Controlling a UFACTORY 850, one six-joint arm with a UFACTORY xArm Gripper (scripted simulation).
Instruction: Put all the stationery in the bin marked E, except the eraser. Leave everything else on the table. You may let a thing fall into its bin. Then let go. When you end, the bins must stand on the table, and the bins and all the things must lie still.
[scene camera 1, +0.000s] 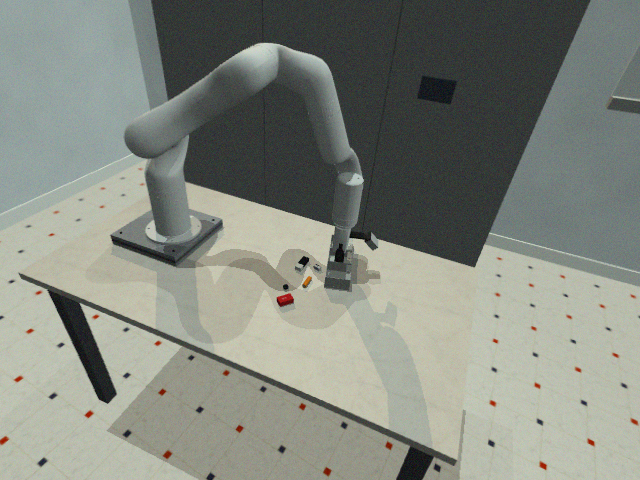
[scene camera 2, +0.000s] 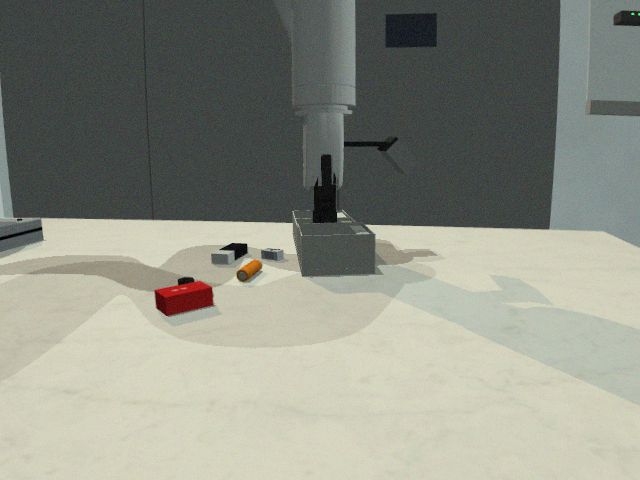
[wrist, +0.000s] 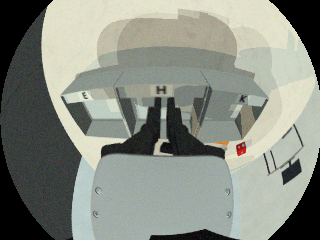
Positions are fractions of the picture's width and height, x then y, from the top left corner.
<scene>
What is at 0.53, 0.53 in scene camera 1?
The gripper.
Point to a red box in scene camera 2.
0.28, 0.62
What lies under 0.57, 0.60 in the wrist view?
The gripper.
</scene>
